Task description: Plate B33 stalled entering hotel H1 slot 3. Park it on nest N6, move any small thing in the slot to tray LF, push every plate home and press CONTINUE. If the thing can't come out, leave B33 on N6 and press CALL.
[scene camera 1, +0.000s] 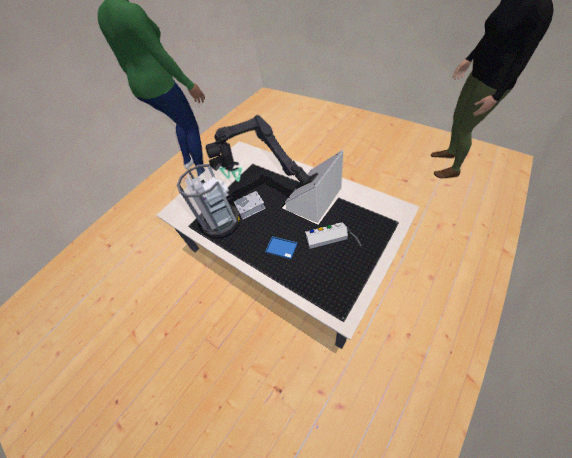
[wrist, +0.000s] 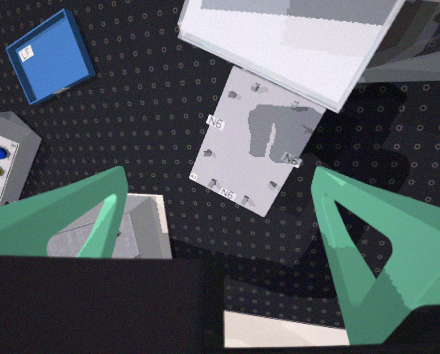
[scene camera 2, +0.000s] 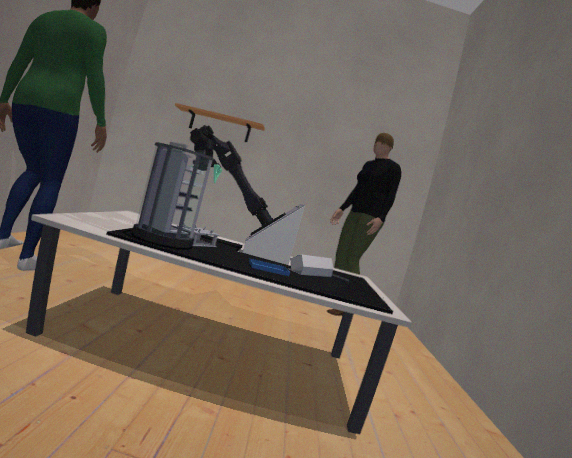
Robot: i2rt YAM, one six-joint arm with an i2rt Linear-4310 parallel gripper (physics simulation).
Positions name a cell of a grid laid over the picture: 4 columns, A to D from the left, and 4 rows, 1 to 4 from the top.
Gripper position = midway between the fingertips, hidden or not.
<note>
My gripper (wrist: B3) is open and holds nothing. Also in view: a pale translucent plate (wrist: C1). I also see a round plate rack (wrist: D1), a white button box (wrist: A2) and a blue pad (wrist: A1).
</note>
